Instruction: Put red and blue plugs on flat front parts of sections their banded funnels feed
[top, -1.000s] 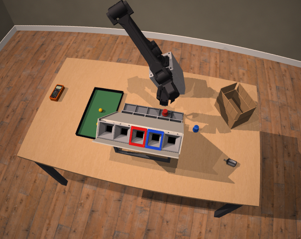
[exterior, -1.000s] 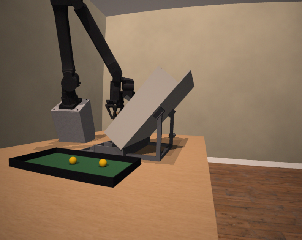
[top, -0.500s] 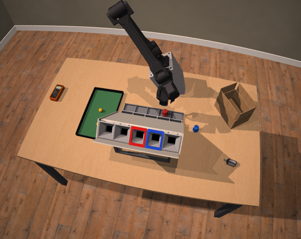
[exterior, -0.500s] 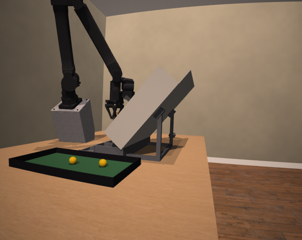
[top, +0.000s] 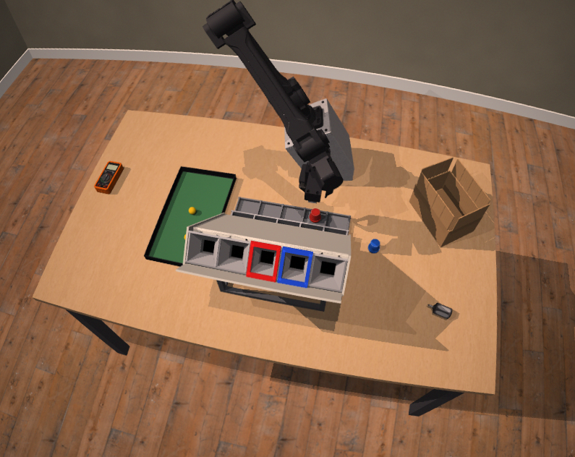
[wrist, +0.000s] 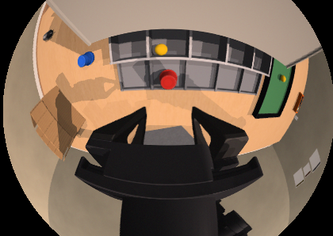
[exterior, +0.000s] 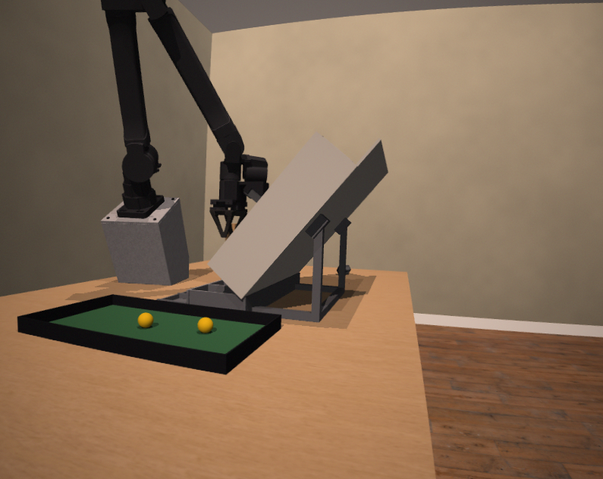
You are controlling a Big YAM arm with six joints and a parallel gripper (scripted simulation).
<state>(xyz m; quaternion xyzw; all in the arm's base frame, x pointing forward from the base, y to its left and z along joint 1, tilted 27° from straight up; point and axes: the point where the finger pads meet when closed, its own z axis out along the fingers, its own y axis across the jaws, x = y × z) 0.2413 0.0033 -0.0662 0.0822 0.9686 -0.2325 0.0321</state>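
My gripper is now 410 mm to the left of the green marble tray and 140 mm above it. Round my hand: multimeter: 760 mm to the right, 170 mm behind, 130 mm below; then sloped cover: 180 mm ahead, 110 mm to the right, 60 mm above; then dark object: 380 mm to the left, 320 mm ahead, 130 mm below.
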